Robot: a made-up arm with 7 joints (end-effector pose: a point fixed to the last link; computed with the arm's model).
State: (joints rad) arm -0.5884 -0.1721 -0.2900 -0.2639 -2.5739 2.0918 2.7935
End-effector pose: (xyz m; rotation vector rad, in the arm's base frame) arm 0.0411 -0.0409 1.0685 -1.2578 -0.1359 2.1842
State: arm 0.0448 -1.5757 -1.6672 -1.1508 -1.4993 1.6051 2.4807
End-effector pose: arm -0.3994 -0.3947 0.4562 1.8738 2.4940 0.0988
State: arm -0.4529 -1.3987 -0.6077 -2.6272 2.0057 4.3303 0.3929
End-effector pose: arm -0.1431 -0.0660 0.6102 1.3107 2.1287 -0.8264
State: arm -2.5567 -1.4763 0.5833 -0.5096 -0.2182 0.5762 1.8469
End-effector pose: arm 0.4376 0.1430 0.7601 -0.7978 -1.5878 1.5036
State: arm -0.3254 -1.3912 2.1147 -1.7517 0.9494 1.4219 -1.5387
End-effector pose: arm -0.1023 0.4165 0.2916 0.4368 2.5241 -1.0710
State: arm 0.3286 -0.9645 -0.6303 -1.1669 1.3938 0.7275 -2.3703
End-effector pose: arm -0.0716 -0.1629 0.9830 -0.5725 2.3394 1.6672
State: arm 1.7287 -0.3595 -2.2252 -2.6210 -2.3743 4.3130 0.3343
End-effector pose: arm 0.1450 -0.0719 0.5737 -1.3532 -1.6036 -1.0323
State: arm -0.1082 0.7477 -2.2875 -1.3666 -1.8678 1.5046 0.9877
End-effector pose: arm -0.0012 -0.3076 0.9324 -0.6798 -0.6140 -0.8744
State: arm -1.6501 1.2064 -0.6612 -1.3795 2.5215 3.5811 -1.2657
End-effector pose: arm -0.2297 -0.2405 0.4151 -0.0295 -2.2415 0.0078
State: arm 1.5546 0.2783 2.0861 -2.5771 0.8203 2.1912 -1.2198
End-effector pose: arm -0.3181 -0.1146 0.4996 1.5617 -2.3684 1.3363
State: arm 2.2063 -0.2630 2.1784 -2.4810 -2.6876 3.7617 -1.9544
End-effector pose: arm 0.0050 -0.1511 0.5136 0.4925 3.0494 0.0823
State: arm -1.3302 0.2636 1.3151 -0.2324 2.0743 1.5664 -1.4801
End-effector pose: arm 0.1297 -0.1497 1.0549 0.1992 -1.5011 -2.0530
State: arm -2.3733 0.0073 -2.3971 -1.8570 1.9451 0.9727 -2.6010
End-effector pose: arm -0.0425 0.4203 0.6850 0.7533 -0.8337 -0.4607
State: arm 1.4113 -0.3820 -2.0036 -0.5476 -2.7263 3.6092 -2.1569
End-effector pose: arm 0.1714 -0.2014 0.8018 -0.5734 1.1842 -1.8171
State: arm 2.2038 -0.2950 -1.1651 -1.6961 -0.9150 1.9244 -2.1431
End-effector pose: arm 0.2372 0.3237 0.7877 -0.2166 2.4127 -0.0533
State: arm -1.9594 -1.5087 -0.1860 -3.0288 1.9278 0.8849 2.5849
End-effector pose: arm -0.0114 -0.1341 0.6718 0.1501 1.2283 0.8565
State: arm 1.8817 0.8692 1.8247 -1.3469 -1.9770 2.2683 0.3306
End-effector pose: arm -0.3808 0.0138 0.8218 0.1888 -1.7624 -0.8214
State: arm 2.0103 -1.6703 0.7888 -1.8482 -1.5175 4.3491 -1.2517
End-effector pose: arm -0.0527 -0.2939 0.5753 -1.7540 -1.5469 1.4125
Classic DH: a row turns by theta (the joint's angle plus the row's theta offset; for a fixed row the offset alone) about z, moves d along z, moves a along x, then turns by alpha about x. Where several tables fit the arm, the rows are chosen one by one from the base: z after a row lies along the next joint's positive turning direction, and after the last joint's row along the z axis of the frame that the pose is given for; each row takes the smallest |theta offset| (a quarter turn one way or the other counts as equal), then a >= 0, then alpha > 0; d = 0 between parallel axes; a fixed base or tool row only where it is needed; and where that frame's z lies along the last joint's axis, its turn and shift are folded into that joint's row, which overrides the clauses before.
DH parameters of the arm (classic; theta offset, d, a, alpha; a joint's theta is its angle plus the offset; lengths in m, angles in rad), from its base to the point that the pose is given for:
joint 1: 0 0.4903 0 -1.5708
joint 2: 0 0 0 1.5708
joint 3: 0 0.2161 0.0593 1.5708
joint 4: 0 0 -0.0531 -1.5708
joint 5: 0 0.2471 0 1.5708
joint 6: 0 0 0.1256 1.5708
joint 7: 0 0 0 0

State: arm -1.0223 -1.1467 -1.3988 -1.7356 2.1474 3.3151 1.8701
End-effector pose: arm -0.3400 -0.0054 0.5086 1.3697 -0.9435 -0.2662
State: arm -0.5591 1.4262 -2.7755 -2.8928 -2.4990 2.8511 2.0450
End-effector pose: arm -0.1168 -0.0431 0.5353 0.1565 -1.2810 -1.1760
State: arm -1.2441 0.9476 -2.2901 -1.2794 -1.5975 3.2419 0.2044
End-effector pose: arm -0.1994 -0.2999 0.7515 1.0735 -0.2804 -2.0300
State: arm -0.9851 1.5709 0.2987 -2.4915 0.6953 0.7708 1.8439
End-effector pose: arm 0.0739 0.1210 0.2693 -0.3545 0.2352 -2.6888
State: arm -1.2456 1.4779 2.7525 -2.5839 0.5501 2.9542 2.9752
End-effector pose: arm 0.1915 0.0187 0.7827 -0.8407 1.3943 2.1500
